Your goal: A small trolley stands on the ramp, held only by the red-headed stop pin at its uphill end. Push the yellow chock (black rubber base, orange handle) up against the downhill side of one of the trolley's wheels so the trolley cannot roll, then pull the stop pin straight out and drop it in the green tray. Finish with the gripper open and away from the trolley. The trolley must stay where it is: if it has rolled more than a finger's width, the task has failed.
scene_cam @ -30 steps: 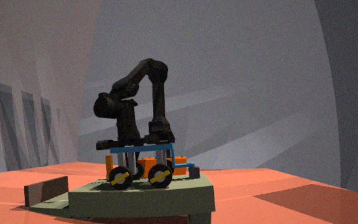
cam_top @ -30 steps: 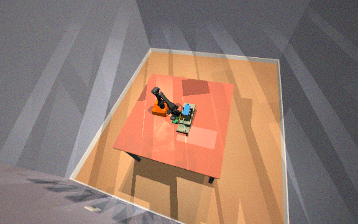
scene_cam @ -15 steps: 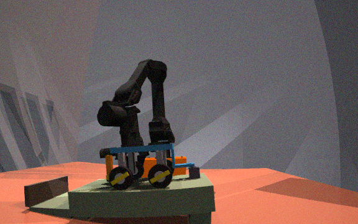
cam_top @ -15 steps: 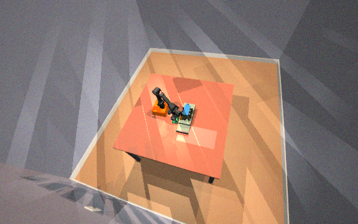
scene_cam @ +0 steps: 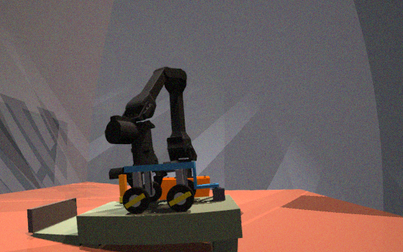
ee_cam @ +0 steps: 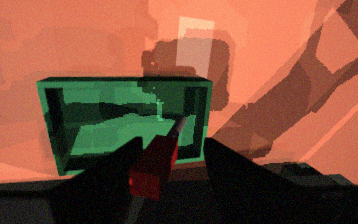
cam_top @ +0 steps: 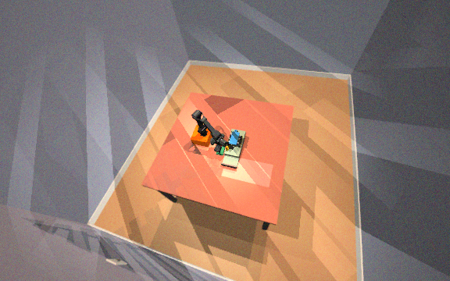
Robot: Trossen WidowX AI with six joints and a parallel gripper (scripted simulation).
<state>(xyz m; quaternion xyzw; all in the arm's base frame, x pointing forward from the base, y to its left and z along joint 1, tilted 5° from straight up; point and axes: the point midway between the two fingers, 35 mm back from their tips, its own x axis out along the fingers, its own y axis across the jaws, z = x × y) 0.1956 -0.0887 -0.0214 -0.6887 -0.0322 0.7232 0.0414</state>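
Right now the green tray is 20 mm to the right of my gripper tip and 60 mm below it. Also, from my gripper tip: stop pin right at my gripper tip; grey-green ramp 140 mm ahead, 60 mm to the left; yellow chock 80 mm ahead, 20 mm to the right, 30 mm above.
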